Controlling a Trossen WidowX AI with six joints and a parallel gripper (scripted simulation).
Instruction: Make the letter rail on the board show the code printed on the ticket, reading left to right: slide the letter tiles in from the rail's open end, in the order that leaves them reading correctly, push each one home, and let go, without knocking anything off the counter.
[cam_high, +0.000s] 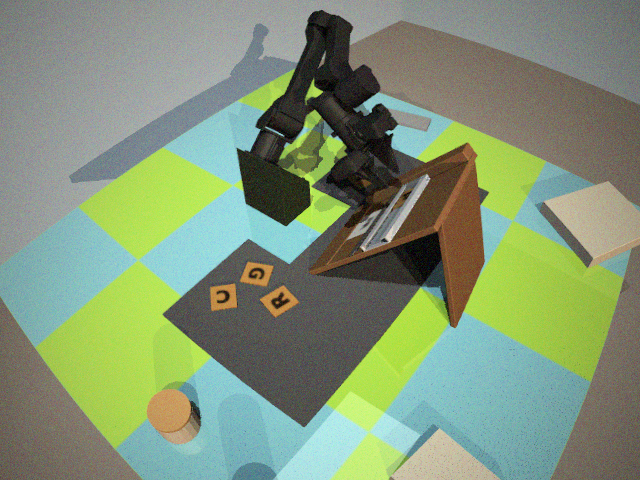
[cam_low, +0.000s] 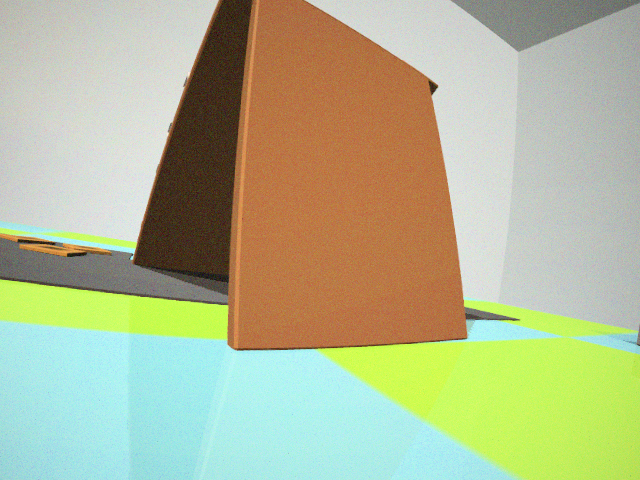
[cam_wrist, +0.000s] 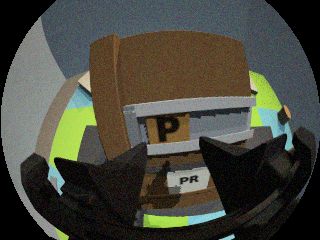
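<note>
Now: gripper tip 11 cm above the white ticket, 4 cm to the left of it and 3 cm past it. Round my gripper tip: dark mat 19 cm below, 10 cm behind, 6 cm to the right; then grey slab 47 cm to the left, 28 cm behind, 19 cm below.
</note>
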